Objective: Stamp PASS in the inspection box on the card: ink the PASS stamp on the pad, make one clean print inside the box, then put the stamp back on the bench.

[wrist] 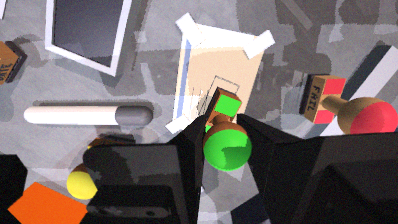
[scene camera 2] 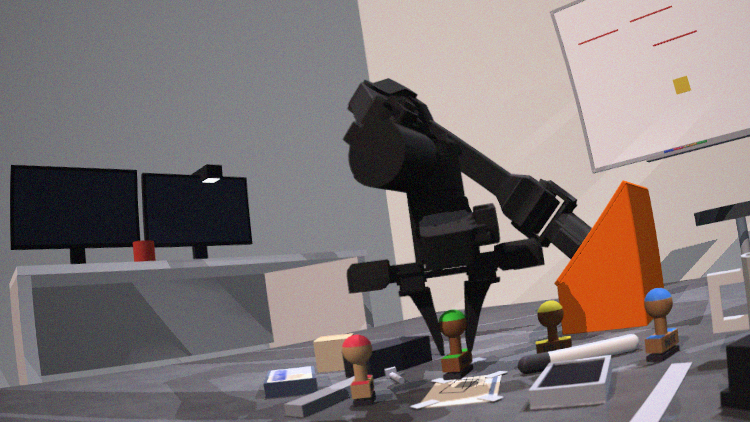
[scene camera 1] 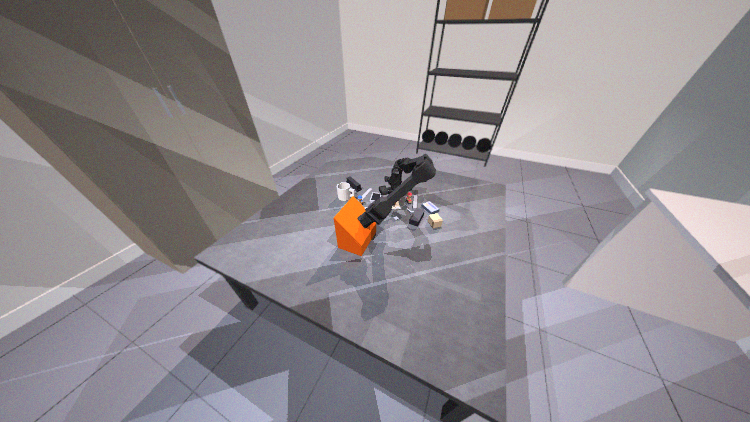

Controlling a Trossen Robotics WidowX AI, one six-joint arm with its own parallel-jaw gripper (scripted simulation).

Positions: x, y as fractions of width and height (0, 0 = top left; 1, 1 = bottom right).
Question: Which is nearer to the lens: the green-topped pass stamp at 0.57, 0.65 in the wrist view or the yellow-topped stamp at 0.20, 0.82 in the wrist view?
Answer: The green-topped pass stamp.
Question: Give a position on a green-topped pass stamp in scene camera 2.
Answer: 0.61, 0.86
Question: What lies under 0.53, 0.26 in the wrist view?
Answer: A card.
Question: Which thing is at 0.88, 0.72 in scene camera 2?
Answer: A blue-topped stamp.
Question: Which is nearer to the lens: the yellow-topped stamp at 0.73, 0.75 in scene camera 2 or the black block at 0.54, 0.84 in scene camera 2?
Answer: The yellow-topped stamp.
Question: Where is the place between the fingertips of the gripper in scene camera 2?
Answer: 0.61, 0.84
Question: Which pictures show the yellow-topped stamp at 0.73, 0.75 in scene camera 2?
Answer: The wrist view and scene camera 2 only.
